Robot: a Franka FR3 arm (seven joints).
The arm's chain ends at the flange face. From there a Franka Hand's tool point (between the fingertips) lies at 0.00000 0.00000 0.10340 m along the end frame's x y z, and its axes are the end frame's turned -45 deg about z.
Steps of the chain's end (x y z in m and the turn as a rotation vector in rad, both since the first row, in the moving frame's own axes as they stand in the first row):
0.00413, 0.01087, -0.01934, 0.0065, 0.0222, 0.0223
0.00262, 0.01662, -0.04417, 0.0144, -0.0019, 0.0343
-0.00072, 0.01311, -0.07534, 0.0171, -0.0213, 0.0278
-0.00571, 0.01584, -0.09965, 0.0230, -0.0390, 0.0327
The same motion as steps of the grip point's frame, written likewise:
-0.00268, 0.01178, -0.01937, -0.0111, 0.0203, 0.0223
-0.00897, 0.01243, -0.04418, 0.0115, 0.0088, 0.0343
-0.01005, 0.00595, -0.07538, 0.0272, -0.0030, 0.0278
-0.01633, 0.00261, -0.09976, 0.0438, -0.0113, 0.0327

